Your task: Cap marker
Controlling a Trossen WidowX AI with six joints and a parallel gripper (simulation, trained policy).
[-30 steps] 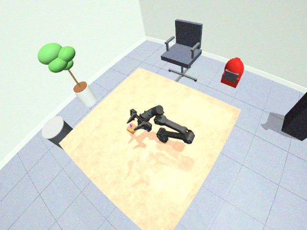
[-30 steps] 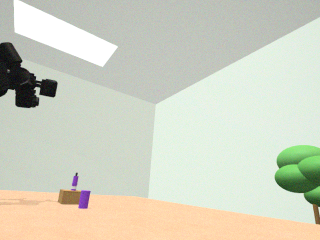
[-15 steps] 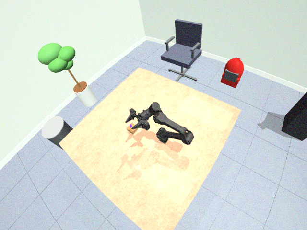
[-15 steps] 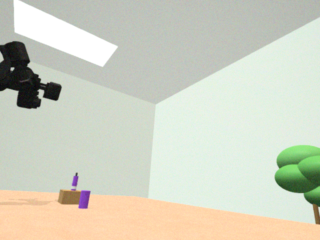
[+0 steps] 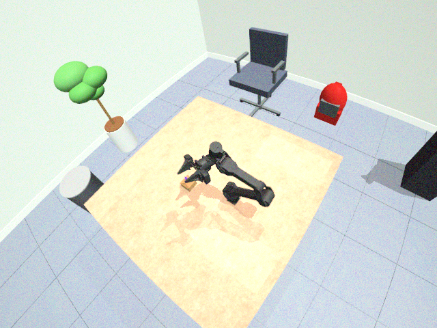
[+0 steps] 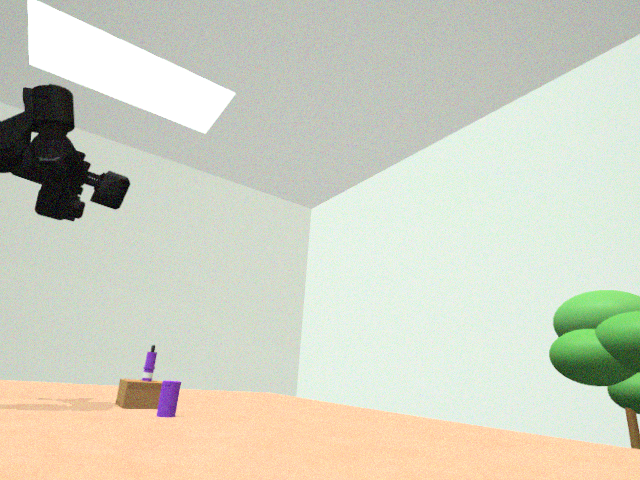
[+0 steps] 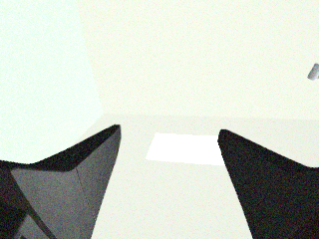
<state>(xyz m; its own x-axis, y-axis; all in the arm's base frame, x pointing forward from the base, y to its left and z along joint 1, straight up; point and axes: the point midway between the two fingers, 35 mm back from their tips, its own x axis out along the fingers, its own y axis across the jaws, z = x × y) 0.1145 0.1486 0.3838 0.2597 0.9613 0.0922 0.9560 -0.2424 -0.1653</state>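
Right now the purple cap is 36 cm below my gripper tip, 23 cm to the right of it and 18 cm ahead of it. The rest, counted from my gripper tip: tan holder block 37 cm below, 17 cm ahead, 10 cm to the right.
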